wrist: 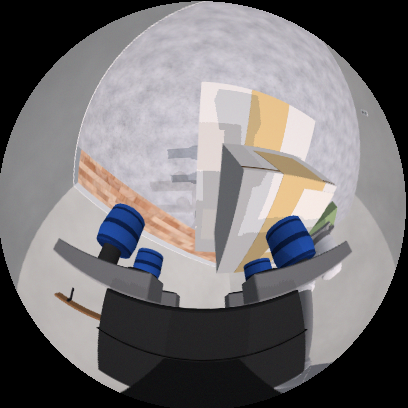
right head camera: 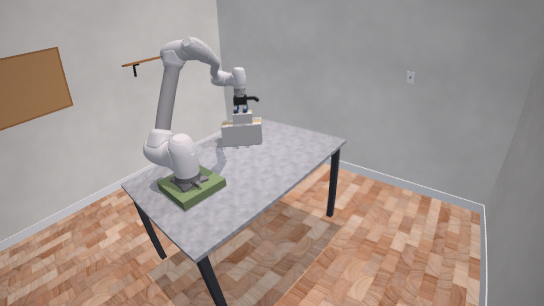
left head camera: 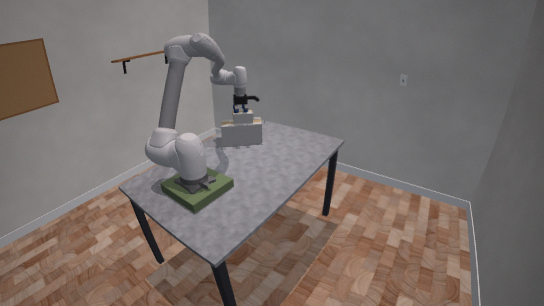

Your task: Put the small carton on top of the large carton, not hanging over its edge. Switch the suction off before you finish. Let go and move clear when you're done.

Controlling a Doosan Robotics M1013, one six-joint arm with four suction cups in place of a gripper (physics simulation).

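Where they show: hand at its tool point: (wrist: 202, 244) (right head camera: 241, 111) (left head camera: 240, 110); arm's base at its link origin: (wrist: 316, 235) (right head camera: 188, 180) (left head camera: 194, 181).
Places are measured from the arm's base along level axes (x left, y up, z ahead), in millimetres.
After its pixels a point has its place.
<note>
The large carton (left head camera: 241, 135) @(x 184, y 16, z 591 mm) (right head camera: 241, 135) @(x 182, y 17, z 592 mm) (wrist: 268, 117) @(x 145, y 96, z 732 mm), white-grey with a yellow tape band, stands upright on the table. The small carton (left head camera: 243, 117) @(x 183, y 147, z 623 mm) (right head camera: 242, 118) @(x 185, y 142, z 621 mm) (wrist: 250, 200) @(x 213, y 173, z 722 mm), also taped, is level at the large carton's top, within its left and right ends in the head views. Its lower front edge looks close to the large carton's front edge; a thin gap or slight overhang there cannot be ruled out. My suction gripper (left head camera: 240, 108) @(x 278, y 163, z 693 mm) (right head camera: 241, 108) @(x 278, y 163, z 693 mm) (wrist: 202, 270) @(x 278, y 163, z 693 mm) is above, with blue cups on the small carton's top; the left cups in the wrist view stand beside it.
The arm's base stands on a green block (left head camera: 197, 199) @(x -141, y -1, z -97 mm) (right head camera: 185, 199) @(x -146, y 0, z -116 mm) at the near left of the grey table (left head camera: 280, 160) @(x -191, y -54, z 552 mm) (right head camera: 280, 160) @(x -210, y -54, z 566 mm). The large carton is near the table's far left edge. A wooden wall shelf (left head camera: 137, 56) (right head camera: 141, 61) is behind the arm.
</note>
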